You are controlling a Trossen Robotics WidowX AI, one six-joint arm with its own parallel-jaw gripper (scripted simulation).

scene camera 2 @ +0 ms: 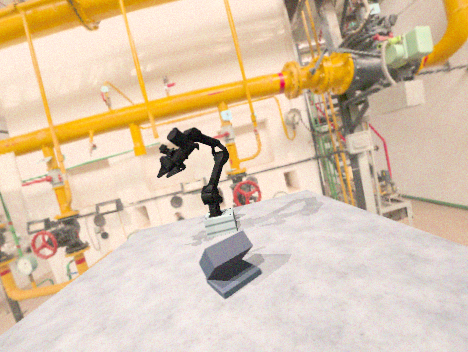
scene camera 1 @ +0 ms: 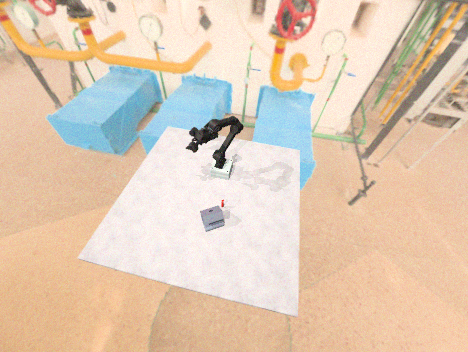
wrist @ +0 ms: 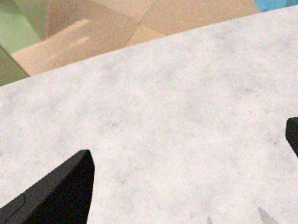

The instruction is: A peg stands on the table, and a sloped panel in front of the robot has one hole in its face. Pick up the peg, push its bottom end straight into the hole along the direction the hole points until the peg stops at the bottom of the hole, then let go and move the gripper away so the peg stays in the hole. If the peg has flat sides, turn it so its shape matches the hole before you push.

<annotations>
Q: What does my gripper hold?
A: Nothing.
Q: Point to a grey sloped panel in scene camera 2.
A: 221,255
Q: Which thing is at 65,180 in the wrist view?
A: My gripper.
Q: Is my gripper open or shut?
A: Open.
</annotations>
